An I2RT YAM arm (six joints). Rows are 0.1 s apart.
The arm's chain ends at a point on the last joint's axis. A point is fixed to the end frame.
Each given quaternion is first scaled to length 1.
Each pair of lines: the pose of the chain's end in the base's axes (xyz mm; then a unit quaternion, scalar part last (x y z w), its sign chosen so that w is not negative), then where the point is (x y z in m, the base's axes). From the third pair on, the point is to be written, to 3 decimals.
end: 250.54, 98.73, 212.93, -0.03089, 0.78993, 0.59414, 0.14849
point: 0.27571 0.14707 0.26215
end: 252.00, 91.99, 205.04, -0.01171, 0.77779, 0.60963, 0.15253
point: 0.27926 0.13730 0.25600
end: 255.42, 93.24, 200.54, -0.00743, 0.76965, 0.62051, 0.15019
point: 0.283 0.137 0.253
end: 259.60, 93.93, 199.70, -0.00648, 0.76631, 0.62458, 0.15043
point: 0.287 0.137 0.252
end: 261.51, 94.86, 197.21, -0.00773, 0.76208, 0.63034, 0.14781
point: 0.289 0.138 0.250
